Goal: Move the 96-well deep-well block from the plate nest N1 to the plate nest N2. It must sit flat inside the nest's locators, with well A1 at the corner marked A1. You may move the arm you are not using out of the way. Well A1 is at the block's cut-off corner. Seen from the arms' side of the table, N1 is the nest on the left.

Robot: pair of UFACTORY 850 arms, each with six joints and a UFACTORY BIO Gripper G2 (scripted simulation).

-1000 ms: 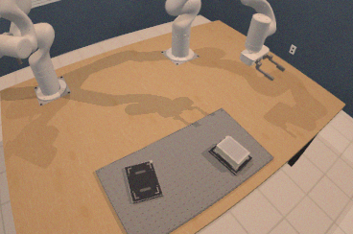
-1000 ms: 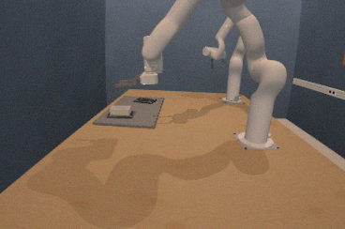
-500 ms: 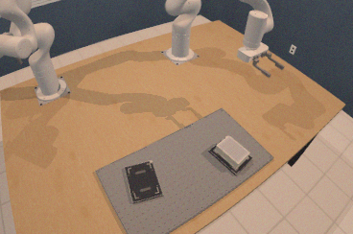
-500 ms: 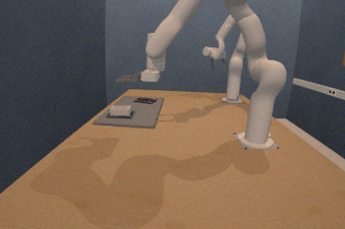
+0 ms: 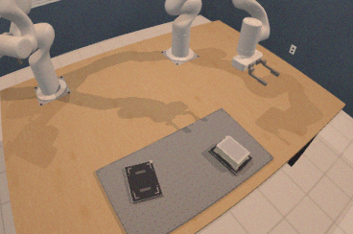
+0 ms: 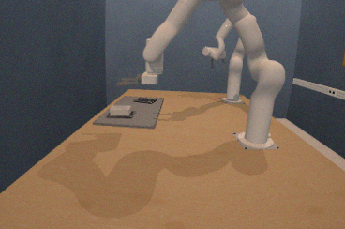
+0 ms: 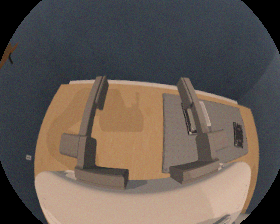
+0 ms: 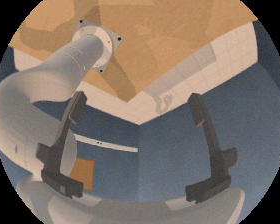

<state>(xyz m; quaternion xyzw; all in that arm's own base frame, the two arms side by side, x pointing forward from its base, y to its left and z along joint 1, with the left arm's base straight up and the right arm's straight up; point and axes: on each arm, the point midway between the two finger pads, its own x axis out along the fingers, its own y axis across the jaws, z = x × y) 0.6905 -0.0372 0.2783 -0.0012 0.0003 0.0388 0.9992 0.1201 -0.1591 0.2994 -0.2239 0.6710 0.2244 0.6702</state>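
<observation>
Right now my left hand is 25 cm to the left of the pale deep-well block, 23 cm above it and 13 cm short of it.
</observation>
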